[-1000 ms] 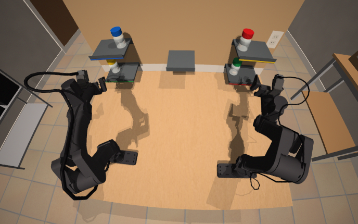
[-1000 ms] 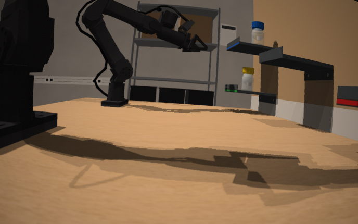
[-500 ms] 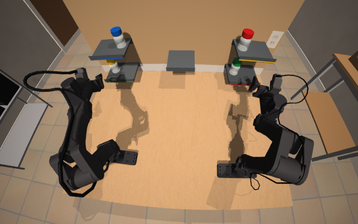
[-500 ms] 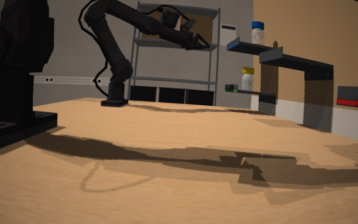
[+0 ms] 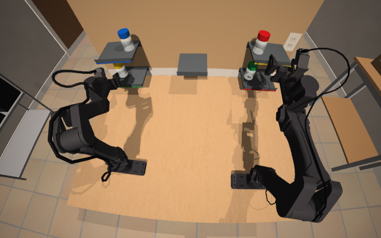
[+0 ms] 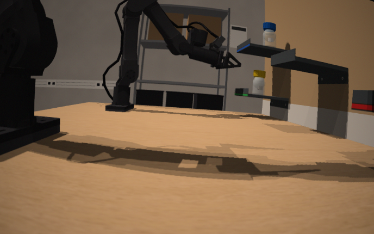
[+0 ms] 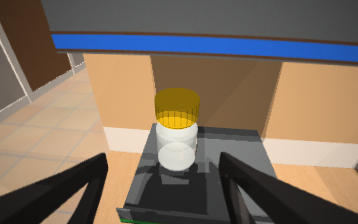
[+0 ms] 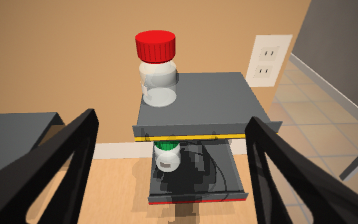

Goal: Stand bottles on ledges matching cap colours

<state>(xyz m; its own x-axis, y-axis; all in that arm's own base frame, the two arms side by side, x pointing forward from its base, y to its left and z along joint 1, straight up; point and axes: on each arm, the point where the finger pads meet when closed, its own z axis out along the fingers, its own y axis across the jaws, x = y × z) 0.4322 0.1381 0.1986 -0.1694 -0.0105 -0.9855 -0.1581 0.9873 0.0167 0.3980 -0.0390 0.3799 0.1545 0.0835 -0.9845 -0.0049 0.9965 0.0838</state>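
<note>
Now: the yellow-capped bottle 110 mm ahead of my left hand, 70 mm below it and 10 mm to the left of it. The rest, counted from my left hand: blue-capped bottle 120 mm ahead, 120 mm above, 100 mm to the right; then green-capped bottle 770 mm to the right, 170 mm ahead, 70 mm below; then red-capped bottle 760 mm to the right, 160 mm ahead, 120 mm above.
Now: right hand 18 cm short of the red-capped bottle, 6 cm above it and 4 cm to the right of it. Also, from my right hand: blue-capped bottle 70 cm to the left, 15 cm ahead, 6 cm below; then green-capped bottle 26 cm below, 19 cm ahead, 3 cm to the left; then yellow-capped bottle 81 cm to the left, 26 cm below, 14 cm ahead.
</note>
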